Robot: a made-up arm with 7 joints. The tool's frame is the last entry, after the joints. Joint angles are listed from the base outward. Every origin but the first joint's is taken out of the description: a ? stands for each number. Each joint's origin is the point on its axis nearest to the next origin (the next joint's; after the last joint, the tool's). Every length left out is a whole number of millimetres.
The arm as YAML. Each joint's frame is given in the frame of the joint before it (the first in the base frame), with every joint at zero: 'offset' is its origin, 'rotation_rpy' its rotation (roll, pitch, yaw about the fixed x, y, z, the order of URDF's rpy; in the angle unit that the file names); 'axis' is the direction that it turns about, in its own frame. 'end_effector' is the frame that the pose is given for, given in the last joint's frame.
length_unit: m
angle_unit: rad
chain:
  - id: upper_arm
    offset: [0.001, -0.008, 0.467]
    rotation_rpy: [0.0, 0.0, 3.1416]
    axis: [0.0, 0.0, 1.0]
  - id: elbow
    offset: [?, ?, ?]
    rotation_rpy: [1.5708, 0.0, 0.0]
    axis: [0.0, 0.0, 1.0]
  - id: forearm
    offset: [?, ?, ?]
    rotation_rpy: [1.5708, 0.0, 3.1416]
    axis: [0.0, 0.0, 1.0]
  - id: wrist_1
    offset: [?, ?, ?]
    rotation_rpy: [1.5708, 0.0, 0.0]
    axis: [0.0, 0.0, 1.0]
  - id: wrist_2
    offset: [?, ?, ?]
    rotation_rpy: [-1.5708, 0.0, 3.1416]
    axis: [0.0, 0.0, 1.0]
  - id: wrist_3
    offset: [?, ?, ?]
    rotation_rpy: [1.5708, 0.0, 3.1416]
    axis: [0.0, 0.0, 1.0]
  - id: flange
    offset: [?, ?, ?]
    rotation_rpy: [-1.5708, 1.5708, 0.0]
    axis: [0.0, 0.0, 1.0]
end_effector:
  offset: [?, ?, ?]
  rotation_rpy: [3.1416, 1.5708, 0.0]
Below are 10 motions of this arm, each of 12 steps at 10 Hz.
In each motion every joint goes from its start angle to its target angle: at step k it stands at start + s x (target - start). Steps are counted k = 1, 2, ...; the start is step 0. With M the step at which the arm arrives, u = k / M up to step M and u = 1 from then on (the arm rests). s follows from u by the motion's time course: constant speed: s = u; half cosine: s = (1 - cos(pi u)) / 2; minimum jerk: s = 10 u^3 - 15 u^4 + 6 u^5.
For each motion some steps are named. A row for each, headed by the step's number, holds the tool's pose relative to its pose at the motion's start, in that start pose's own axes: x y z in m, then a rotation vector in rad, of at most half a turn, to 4 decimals.
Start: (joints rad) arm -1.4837 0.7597 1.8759 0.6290 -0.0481 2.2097 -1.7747
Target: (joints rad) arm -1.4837 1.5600 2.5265 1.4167 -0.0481 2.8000 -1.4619
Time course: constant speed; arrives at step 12
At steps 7, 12:
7: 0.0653 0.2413 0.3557 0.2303 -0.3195 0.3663
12: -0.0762 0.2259 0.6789 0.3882 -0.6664 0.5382

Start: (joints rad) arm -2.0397 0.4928 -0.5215 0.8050 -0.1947 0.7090 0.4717
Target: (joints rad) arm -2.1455 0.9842 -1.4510 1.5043 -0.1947 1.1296 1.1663
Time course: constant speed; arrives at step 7
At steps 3, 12:
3: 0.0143 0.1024 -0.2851 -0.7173 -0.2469 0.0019
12: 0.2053 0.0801 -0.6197 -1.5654 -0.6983 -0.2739

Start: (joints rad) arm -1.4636 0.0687 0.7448 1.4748 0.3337 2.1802 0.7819
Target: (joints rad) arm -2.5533 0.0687 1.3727 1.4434 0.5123 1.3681 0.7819
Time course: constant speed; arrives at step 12
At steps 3, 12:
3: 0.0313 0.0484 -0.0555 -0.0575 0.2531 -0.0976
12: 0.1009 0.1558 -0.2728 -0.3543 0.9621 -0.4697

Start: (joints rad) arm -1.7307 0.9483 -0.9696 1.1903 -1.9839 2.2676 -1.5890
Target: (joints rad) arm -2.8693 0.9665 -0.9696 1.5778 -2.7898 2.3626 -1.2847
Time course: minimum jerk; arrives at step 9
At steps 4, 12:
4: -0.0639 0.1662 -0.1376 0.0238 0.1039 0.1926
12: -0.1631 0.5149 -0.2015 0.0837 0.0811 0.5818

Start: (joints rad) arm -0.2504 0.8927 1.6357 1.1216 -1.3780 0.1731 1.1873
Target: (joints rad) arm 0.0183 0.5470 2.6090 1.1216 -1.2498 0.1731 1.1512
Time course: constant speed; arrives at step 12
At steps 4, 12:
4: 0.0650 -0.0509 0.2766 0.2477 0.2998 0.0008
12: 0.4066 -0.3602 0.6327 0.7026 0.9499 0.1085

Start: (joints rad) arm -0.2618 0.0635 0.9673 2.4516 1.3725 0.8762 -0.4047
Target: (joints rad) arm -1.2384 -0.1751 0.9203 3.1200 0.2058 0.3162 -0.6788
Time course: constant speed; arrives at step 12
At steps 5, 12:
5: 0.1342 0.1040 0.1601 0.9252 -0.6252 -0.2640
12: 0.1096 -0.0179 0.3938 2.3560 -1.3558 -0.4298

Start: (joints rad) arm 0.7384 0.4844 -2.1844 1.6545 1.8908 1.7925 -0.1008
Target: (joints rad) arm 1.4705 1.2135 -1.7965 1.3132 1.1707 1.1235 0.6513
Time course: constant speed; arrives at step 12
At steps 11, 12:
11: -0.5268 -0.3868 -0.1071 -0.0875 -0.9900 -0.0008
12: -0.5448 -0.4298 -0.1183 -0.0193 -1.0442 -0.0500

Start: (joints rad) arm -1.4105 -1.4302 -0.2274 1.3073 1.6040 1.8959 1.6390
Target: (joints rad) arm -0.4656 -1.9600 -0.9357 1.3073 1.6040 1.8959 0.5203
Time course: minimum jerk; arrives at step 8
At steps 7, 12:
7: 0.5258 0.2572 -0.2017 1.2424 1.0172 0.9190
12: 0.5295 0.2706 -0.2034 1.2491 1.0470 0.9273

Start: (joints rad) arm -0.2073 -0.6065 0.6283 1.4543 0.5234 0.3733 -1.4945
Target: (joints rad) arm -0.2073 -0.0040 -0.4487 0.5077 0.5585 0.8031 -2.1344
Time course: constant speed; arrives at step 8
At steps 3, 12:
3: -0.0561 -0.4487 0.1737 -0.2299 0.4689 0.4156
12: 0.3017 -0.7420 0.7006 -0.9735 1.2168 0.5867

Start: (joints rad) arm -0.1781 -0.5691 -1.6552 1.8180 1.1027 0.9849 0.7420
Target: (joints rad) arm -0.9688 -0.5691 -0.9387 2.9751 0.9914 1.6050 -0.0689
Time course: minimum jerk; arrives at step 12
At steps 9, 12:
9: 0.4778 -0.6724 0.0901 1.9433 0.3225 -0.0283
12: 0.5164 -0.7409 0.0298 2.1690 0.3216 -0.0796

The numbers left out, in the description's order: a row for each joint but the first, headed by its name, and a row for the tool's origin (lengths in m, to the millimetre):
elbow: -0.008 -0.018 0.0
forearm: -0.013 0.189 0.0
wrist_1: 0.106 0.051 0.0
wrist_2: 0.122 -0.549 0.0
wrist_3: 0.016 0.002 0.0
flange: 0.03 0.072 0.0
tool: 0.02 -0.008 0.0

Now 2 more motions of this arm.
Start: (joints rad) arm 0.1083 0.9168 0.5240 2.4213 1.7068 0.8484 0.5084
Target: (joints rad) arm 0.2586 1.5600 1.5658 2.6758 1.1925 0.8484 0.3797
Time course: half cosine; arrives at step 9
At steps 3, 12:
3: -0.0414 -0.0075 -0.0781 -0.1260 -0.0194 0.1201
12: -0.0363 0.0252 -0.1526 -0.4542 0.2214 0.3117

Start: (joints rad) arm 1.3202 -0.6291 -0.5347 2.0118 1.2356 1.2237 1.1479
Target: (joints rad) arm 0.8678 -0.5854 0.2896 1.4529 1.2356 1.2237 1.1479
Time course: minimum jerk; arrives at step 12
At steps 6, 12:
6: -0.2007 0.0250 -0.1548 -0.1283 -0.3422 0.0354
12: -0.3347 0.0719 -0.3892 -0.2787 -0.7138 -0.0099

